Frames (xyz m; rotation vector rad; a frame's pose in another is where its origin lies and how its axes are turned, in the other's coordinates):
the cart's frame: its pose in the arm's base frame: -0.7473 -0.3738 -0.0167 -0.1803 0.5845 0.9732
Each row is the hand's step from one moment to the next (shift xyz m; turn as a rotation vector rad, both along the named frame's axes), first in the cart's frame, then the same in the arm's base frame.
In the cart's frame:
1: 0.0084 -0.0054 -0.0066 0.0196 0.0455 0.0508
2: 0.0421 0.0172 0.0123 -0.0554 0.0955 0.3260
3: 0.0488 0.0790 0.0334 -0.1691 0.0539 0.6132
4: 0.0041 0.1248 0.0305 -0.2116 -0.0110 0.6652
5: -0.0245 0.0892 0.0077 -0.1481 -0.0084 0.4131
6: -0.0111 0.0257 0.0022 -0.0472 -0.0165 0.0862
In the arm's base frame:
1: 0.0054 0.0004 -0.0107 -0.0094 0.0600 0.0367
2: 0.0085 0.0451 -0.0107 0.0239 0.1431 0.3121
3: -0.0312 0.0931 0.0101 0.1206 0.1514 0.6083
4: -0.0888 0.0852 0.0371 0.1759 0.1048 0.6674
5: -0.0805 0.0354 0.0296 0.1034 0.0521 0.4234
6: -0.0249 0.0073 0.0107 0.0268 -0.0092 0.0955

